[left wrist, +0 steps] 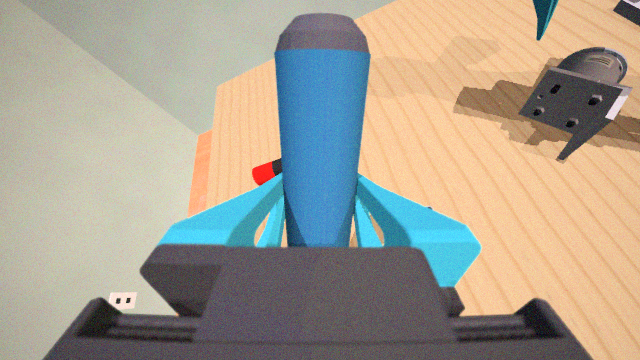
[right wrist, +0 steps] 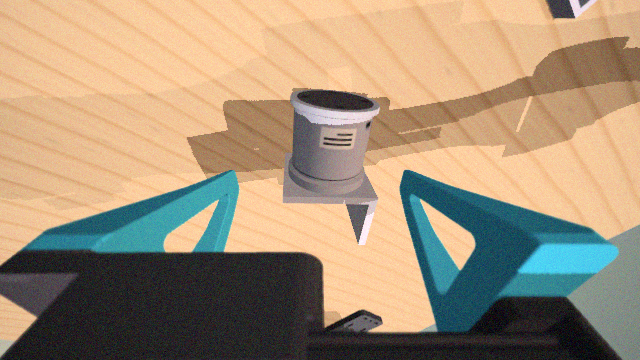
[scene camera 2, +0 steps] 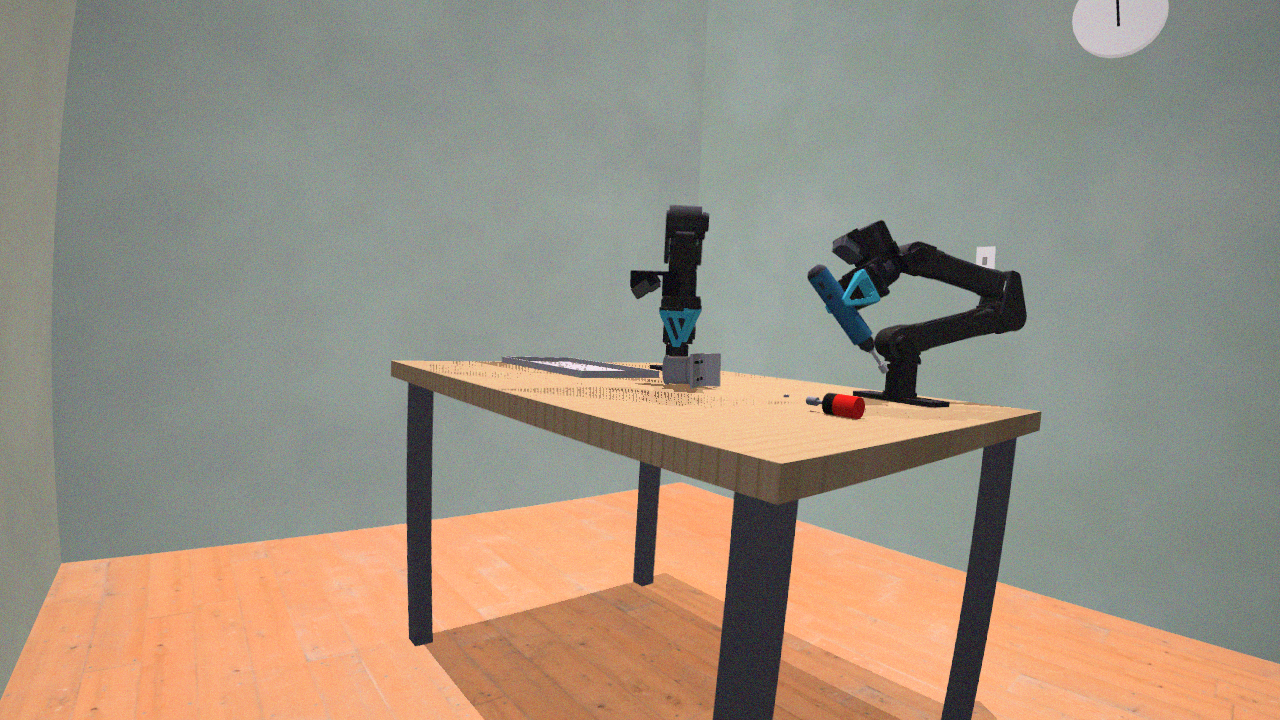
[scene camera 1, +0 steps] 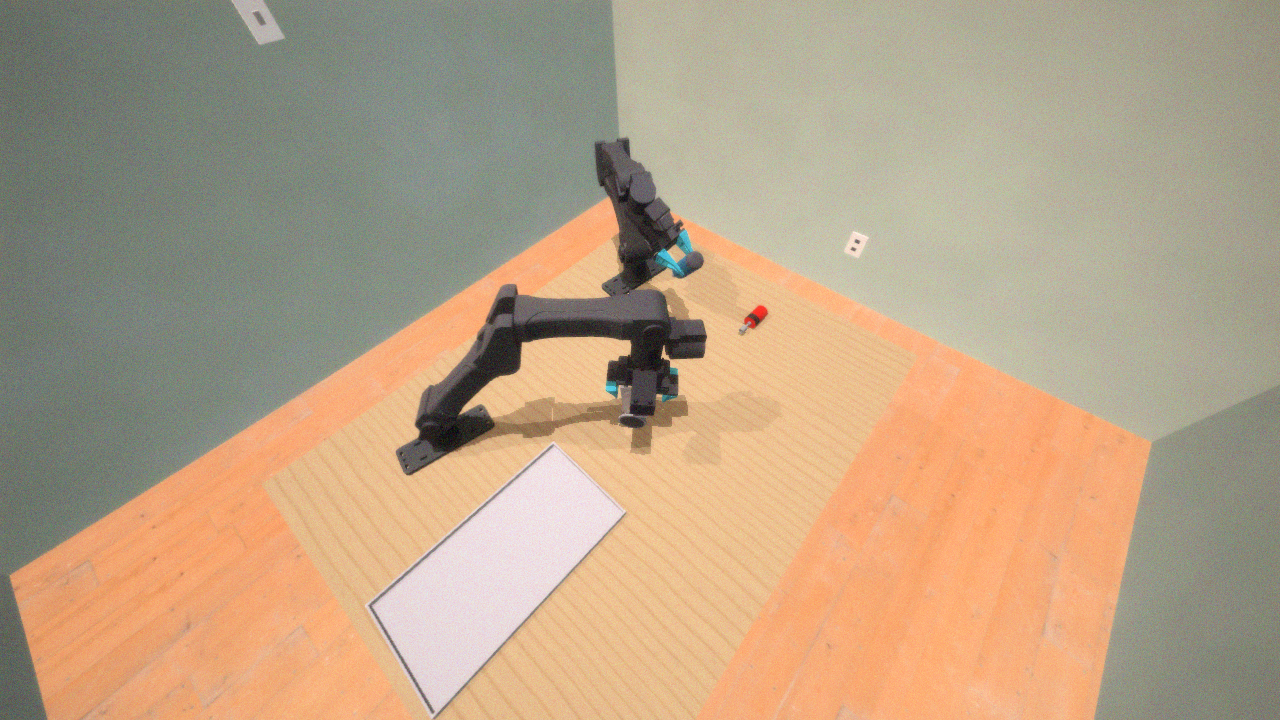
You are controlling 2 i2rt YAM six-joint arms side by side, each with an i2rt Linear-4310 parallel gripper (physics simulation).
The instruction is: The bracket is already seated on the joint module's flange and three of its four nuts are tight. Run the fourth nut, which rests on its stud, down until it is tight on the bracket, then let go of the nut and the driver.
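The grey joint module lies on the table, its bracket seated on the flange. In the left wrist view several dark nuts or studs show on the bracket plate; the upper left one looks darker, and I cannot tell whether it carries a nut. My left gripper is shut on the blue driver, held above the table, tip slanting down. My right gripper is open above the module, pointing down.
A red-handled tool lies on the table beyond the module, by the left arm. A tiny dark piece, perhaps a nut, lies on the table. A framed white tray lies near the right arm's base.
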